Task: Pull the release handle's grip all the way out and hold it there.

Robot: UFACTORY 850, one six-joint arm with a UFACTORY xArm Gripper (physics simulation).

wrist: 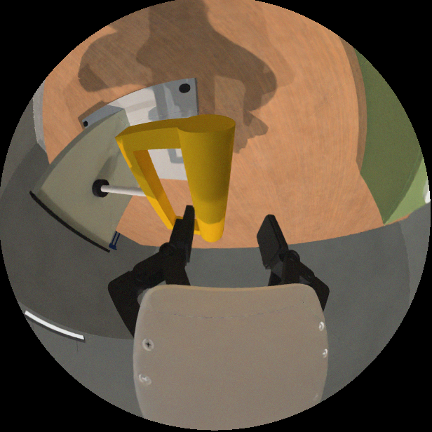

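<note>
The yellow release handle's grip [209,170] is a thick round bar joined to a loop-shaped frame. A pale rod [122,190] runs from the frame to a black collar on the grey-beige housing [70,175]; a length of rod shows between them. My gripper [229,221] is open around the lower end of the grip. The left finger is close beside the grip, on the side of the loop's opening; whether it touches is unclear. The right finger stands apart from the grip, with a wide gap. The handle hides part of the rod's end.
A light metal plate [162,100] with dark bolt holes lies behind the handle on the wooden table top [310,150]. A green block or panel [395,135] stands at the right edge of the view. Grey floor [360,280] shows beyond the table's near edge.
</note>
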